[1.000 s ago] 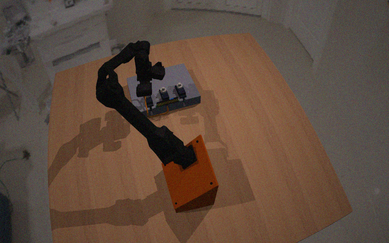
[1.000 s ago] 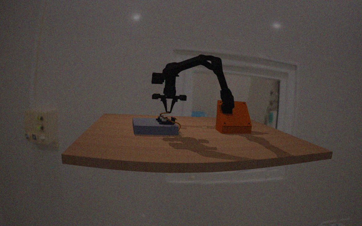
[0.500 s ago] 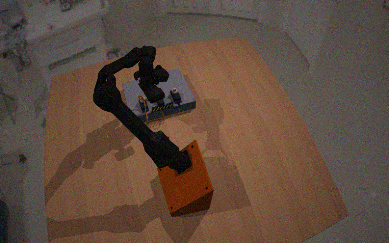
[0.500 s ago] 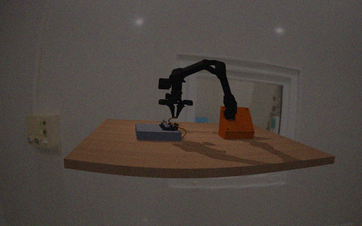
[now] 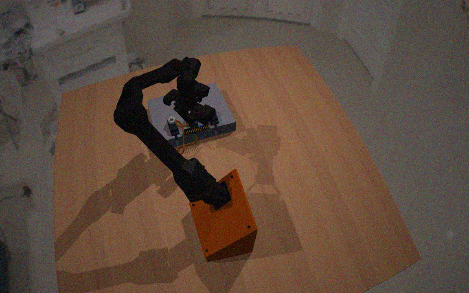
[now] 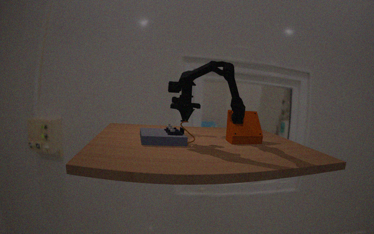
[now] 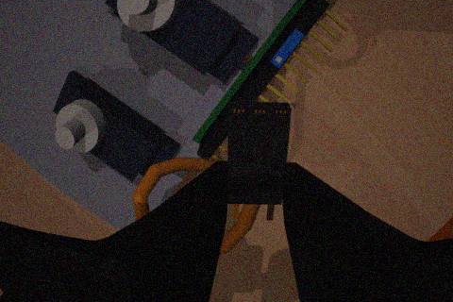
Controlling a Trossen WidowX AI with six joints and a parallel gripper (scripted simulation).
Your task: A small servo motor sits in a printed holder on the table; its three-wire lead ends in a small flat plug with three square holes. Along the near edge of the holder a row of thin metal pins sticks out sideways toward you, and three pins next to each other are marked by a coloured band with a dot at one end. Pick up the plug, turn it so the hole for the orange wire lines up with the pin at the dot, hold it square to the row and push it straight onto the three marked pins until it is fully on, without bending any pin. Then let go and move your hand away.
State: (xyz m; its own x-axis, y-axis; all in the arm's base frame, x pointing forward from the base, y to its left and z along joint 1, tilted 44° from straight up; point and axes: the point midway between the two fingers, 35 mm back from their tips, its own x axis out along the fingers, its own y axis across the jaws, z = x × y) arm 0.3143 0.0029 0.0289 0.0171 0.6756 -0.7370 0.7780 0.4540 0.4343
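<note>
Right now my gripper tip is 1 cm short of the blue band, 4 cm to the left of it and 4 cm above it. Round my gripper tip: green strip (1 cm ahead, 2 cm to the right, 7 cm below); then white dot (1 cm ahead, 3 cm to the right, 4 cm below); then grey-blue holder (17 cm ahead, 1 cm to the right, 9 cm below).
</note>
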